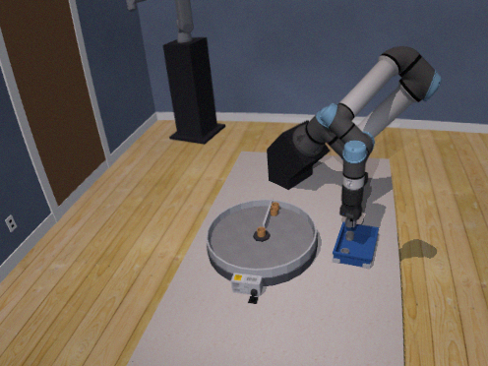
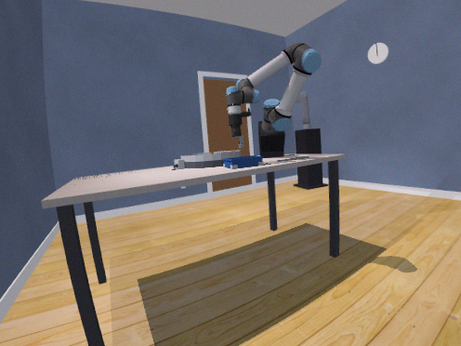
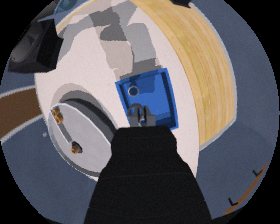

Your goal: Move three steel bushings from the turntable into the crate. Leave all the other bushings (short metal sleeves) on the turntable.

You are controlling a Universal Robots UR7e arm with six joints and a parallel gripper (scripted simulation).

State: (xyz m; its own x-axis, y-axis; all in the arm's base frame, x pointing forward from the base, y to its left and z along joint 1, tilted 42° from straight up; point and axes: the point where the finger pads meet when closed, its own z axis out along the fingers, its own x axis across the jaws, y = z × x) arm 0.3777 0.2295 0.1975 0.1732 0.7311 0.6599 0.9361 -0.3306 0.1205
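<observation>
Now: the blue crate 10 mm ahead of my hand, 30 mm to the left of it and 100 mm below it. From my hand the other things lie so: round grey turntable (110 mm ahead, 320 mm to the right, 70 mm below).
</observation>
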